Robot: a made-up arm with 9 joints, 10 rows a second.
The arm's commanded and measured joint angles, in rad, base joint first. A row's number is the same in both.
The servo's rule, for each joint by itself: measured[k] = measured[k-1] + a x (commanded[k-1-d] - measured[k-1]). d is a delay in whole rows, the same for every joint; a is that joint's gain. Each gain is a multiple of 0.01, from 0.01 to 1. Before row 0 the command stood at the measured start. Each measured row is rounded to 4 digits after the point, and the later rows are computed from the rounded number. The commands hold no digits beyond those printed.
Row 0, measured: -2.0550, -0.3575, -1.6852, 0.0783, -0.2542, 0.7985, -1.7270, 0.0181, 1.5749
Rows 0 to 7, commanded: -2.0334, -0.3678, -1.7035, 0.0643, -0.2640, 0.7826, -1.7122, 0.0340, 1.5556; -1.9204, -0.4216, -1.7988, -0.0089, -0.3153, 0.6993, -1.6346, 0.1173, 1.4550; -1.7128, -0.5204, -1.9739, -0.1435, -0.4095, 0.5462, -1.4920, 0.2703, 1.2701; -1.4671, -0.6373, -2.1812, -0.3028, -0.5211, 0.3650, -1.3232, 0.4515, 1.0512; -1.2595, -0.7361, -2.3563, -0.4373, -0.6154, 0.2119, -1.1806, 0.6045, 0.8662; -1.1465, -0.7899, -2.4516, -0.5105, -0.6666, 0.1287, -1.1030, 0.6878, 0.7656; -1.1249, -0.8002, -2.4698, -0.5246, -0.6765, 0.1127, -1.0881, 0.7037, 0.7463; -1.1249, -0.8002, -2.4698, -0.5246, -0.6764, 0.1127, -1.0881, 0.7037, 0.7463
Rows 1 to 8, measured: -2.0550, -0.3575, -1.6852, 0.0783, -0.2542, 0.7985, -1.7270, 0.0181, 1.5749; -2.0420, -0.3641, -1.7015, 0.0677, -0.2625, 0.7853, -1.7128, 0.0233, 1.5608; -1.9690, -0.4009, -1.7881, 0.0095, -0.3074, 0.7139, -1.6377, 0.0543, 1.4836; -1.8153, -0.4774, -1.9535, -0.1068, -0.3942, 0.5747, -1.4978, 0.1256, 1.3277; -1.6064, -0.5797, -2.1562, -0.2558, -0.5021, 0.4006, -1.3302, 0.2331, 1.1259; -1.3983, -0.6798, -2.3343, -0.3937, -0.5984, 0.2440, -1.1866, 0.3557, 0.9363; -1.2472, -0.7503, -2.4387, -0.4825, -0.6564, 0.1483, -1.1063, 0.4653, 0.8117; -1.1738, -0.7822, -2.4664, -0.5145, -0.6735, 0.1188, -1.0888, 0.5440, 0.7640
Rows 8 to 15, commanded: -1.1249, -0.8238, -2.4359, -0.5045, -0.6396, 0.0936, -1.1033, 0.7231, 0.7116; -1.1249, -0.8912, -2.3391, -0.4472, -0.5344, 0.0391, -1.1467, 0.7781, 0.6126; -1.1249, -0.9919, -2.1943, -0.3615, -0.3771, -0.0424, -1.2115, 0.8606, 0.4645; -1.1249, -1.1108, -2.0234, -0.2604, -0.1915, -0.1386, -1.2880, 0.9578, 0.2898; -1.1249, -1.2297, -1.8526, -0.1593, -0.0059, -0.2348, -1.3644, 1.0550, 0.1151; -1.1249, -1.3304, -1.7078, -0.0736, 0.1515, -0.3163, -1.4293, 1.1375, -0.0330; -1.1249, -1.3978, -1.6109, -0.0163, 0.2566, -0.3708, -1.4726, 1.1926, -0.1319; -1.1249, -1.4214, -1.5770, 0.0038, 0.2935, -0.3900, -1.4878, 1.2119, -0.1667
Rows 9 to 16, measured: -1.1445, -0.7937, -2.4694, -0.5222, -0.6760, 0.1137, -1.0881, 0.5967, 0.7511; -1.1327, -0.8130, -2.4396, -0.5087, -0.6451, 0.0970, -1.1027, 0.6384, 0.7223; -1.1280, -0.8630, -2.3502, -0.4620, -0.5510, 0.0489, -1.1449, 0.6845, 0.6422; -1.1261, -0.9455, -2.2114, -0.3856, -0.4032, -0.0269, -1.2088, 0.7426, 0.5125; -1.1254, -1.0513, -2.0441, -0.2904, -0.2233, -0.1196, -1.2848, 0.8136, 0.3499; -1.1251, -1.1655, -1.8737, -0.1908, -0.0385, -0.2152, -1.3612, 0.8933, 0.1785; -1.1250, -1.2710, -1.7260, -0.1017, 0.1230, -0.2991, -1.4266, 0.9739, 0.0241; -1.1249, -1.3522, -1.6236, -0.0368, 0.2366, -0.3586, -1.4708, 1.0461, -0.0898
